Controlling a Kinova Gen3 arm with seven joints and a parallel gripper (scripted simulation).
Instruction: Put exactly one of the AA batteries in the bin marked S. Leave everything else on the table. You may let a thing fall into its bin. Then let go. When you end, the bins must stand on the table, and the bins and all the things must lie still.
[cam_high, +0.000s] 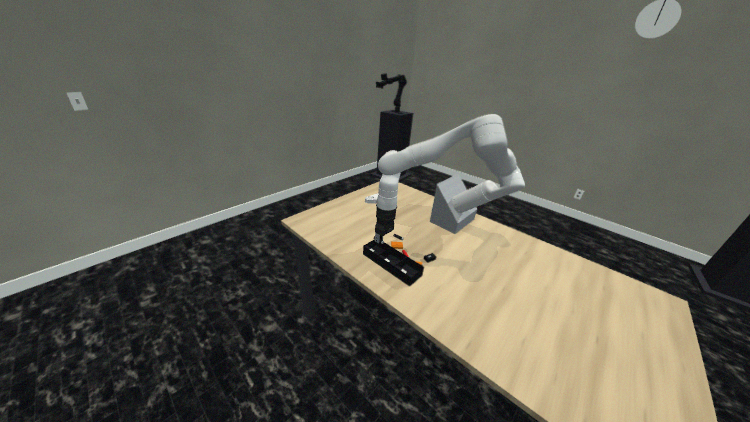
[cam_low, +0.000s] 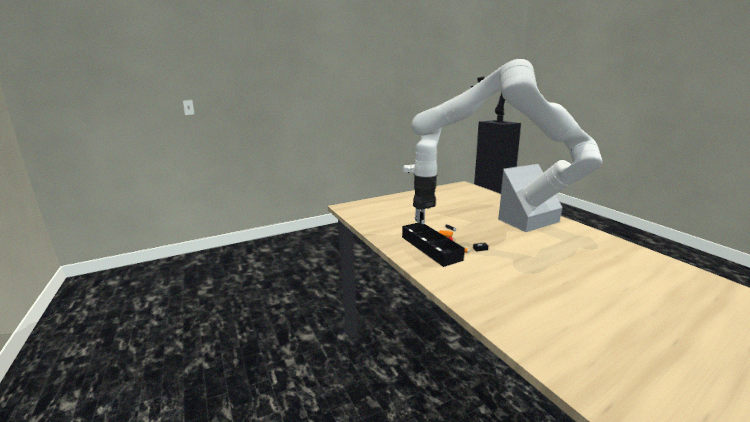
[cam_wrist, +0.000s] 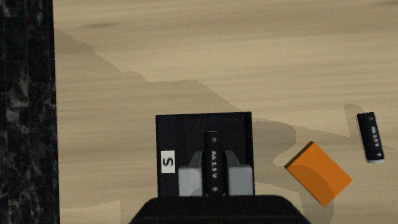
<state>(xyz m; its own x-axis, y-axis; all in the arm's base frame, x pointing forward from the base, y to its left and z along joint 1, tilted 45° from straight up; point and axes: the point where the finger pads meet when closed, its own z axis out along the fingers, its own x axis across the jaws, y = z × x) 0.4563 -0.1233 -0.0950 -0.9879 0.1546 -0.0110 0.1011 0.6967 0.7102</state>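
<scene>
The black bin marked S lies 80 mm to the left of my hand, 60 mm below it and 20 mm ahead of it. The rest, counted from my hand: red AA battery 100 mm to the left, 80 mm below, 70 mm behind; then short dark stick 10 mm below; then orange block 100 mm behind, 80 mm below, 30 mm to the left.
</scene>
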